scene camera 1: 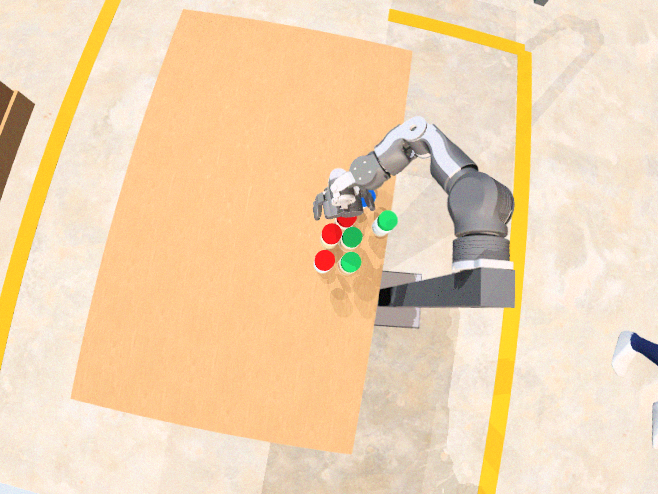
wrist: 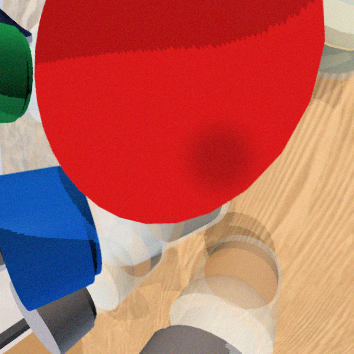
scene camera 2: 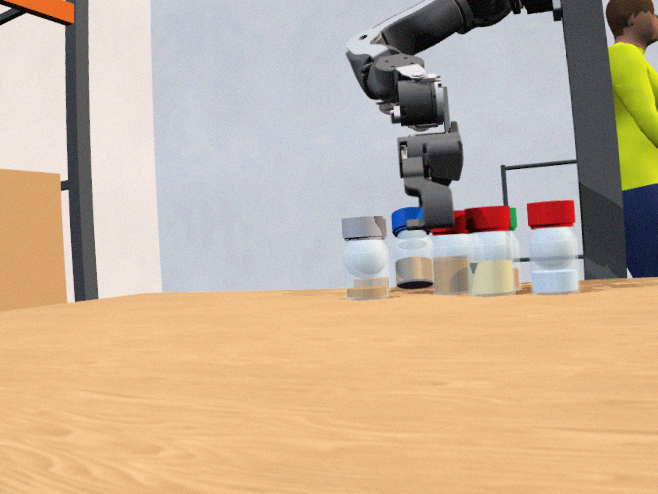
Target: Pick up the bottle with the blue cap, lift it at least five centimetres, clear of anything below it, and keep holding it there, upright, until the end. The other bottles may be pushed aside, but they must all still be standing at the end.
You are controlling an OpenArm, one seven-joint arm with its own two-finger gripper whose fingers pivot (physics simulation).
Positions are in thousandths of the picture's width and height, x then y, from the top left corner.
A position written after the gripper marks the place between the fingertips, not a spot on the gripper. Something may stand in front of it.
In view: the gripper (scene camera 2: 650,448), a red-capped bottle (scene camera 2: 841,503) and a grey-capped bottle (scene camera 2: 555,535).
The gripper shows as well in scene camera 1 (scene camera 1: 522,418). The wrist view misses the red-capped bottle: it is out of frame.
